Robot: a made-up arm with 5 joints.
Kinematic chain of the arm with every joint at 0, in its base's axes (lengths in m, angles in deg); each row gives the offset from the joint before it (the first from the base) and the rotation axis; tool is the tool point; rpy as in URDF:
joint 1: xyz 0 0 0.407 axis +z
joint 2: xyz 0 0 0 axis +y
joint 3: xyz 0.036 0 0.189 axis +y
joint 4: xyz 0.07 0 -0.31 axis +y
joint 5: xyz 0.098 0 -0.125 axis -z
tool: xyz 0 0 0 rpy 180 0 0
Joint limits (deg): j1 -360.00..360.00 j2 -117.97..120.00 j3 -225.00..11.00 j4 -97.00..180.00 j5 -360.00..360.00
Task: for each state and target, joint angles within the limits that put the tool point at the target. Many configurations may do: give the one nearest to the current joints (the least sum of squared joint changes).
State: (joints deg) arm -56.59 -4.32 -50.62 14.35 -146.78
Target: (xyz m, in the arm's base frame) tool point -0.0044 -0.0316 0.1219
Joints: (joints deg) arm -97.93 7.46 1.35 47.63 -146.78
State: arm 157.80 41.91 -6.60 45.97 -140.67
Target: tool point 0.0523 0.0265 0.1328
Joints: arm 206.87 30.57 -5.15 59.55 -140.67
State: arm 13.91 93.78 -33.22 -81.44 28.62
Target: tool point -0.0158 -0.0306 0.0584
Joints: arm 62.69 106.80 -27.51 -74.25 28.62
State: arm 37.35 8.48 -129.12 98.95 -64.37
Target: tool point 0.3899 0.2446 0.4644
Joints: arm 32.10 22.74 -109.19 109.86 -64.37
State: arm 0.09 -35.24 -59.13 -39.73 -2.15
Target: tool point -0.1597 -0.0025 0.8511
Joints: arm 0.90 -72.88 -66.09 -65.06 -2.15
